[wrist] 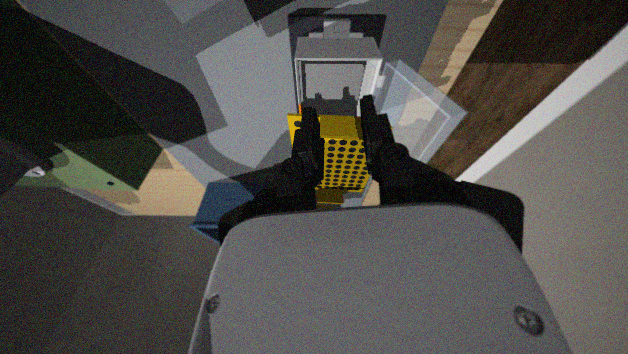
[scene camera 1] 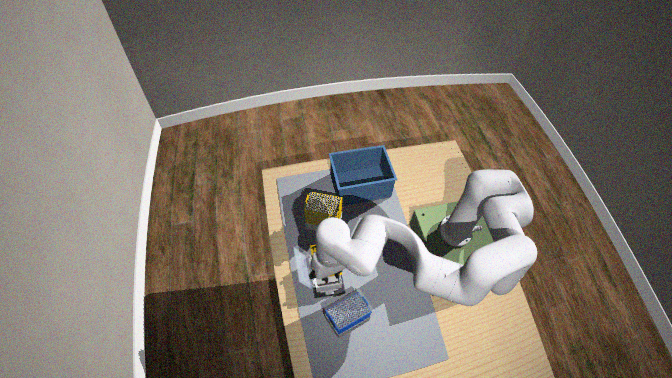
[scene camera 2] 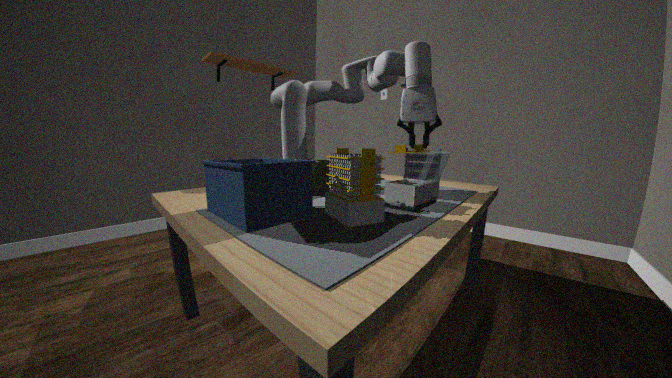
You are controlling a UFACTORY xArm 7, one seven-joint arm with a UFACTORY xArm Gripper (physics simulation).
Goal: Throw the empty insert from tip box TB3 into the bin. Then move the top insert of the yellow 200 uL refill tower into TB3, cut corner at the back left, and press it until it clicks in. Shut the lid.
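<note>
My gripper (scene camera 2: 419, 146) (wrist: 339, 119) is shut on the empty yellow insert (scene camera 2: 400, 149) (wrist: 345, 162), a perforated plate, and holds it in the air above tip box TB3. TB3 (scene camera 1: 329, 289) (scene camera 2: 411, 194) (wrist: 340, 48) is a pale box; its inside shows open and without an insert in the wrist view. Its clear lid (scene camera 1: 301, 267) (scene camera 2: 434, 167) (wrist: 425, 114) stands open at the side. The yellow refill tower (scene camera 1: 324, 206) (scene camera 2: 367, 175) stands on a pale base, several inserts high. The blue bin (scene camera 1: 365, 189) (scene camera 2: 255, 196) (wrist: 225, 197) stands beyond it. The arm hides part of TB3 in scene camera 1's view.
A blue-edged tip rack (scene camera 1: 347, 312) stands close to TB3, on the side away from the tower. The grey mat (scene camera 1: 410, 345) (scene camera 2: 325, 272) lies under these things. The arm's green base block (scene camera 1: 425, 220) (wrist: 100, 175) is across the table. A wall shelf (scene camera 2: 250, 64) hangs behind.
</note>
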